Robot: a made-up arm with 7 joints. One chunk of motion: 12 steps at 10 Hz.
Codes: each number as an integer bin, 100 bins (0 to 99) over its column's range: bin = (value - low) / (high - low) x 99, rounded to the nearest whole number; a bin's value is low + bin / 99 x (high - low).
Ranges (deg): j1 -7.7..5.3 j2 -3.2..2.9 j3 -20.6..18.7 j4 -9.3..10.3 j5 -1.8..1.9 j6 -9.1..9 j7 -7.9..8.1
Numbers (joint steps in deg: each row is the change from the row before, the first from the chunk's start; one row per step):
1: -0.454 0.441 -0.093 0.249 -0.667 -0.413 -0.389
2: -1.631 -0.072 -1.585 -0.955 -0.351 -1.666 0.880
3: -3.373 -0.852 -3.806 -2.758 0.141 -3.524 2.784
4: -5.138 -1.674 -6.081 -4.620 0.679 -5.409 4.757
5: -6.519 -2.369 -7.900 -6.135 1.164 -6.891 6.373
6: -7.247 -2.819 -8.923 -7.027 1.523 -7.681 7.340
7: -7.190 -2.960 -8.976 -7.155 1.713 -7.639 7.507
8: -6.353 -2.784 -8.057 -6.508 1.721 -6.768 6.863
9: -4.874 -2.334 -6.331 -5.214 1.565 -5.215 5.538
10: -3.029 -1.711 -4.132 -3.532 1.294 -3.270 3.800
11: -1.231 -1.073 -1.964 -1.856 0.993 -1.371 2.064
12: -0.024 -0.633 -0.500 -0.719 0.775 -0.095 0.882
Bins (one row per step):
1: 55 59 52 48 30 48 46
2: 46 51 48 42 39 41 54
3: 33 38 42 33 52 30 66
4: 20 25 37 24 66 20 78
5: 9 13 32 16 79 12 88
6: 3 6 29 11 89 8 94
7: 4 4 29 11 94 8 95
8: 10 7 32 14 94 13 91
9: 22 14 36 21 90 21 83
10: 36 24 41 29 83 32 72
11: 49 35 47 38 75 42 62
12: 58 42 51 43 69 49 54

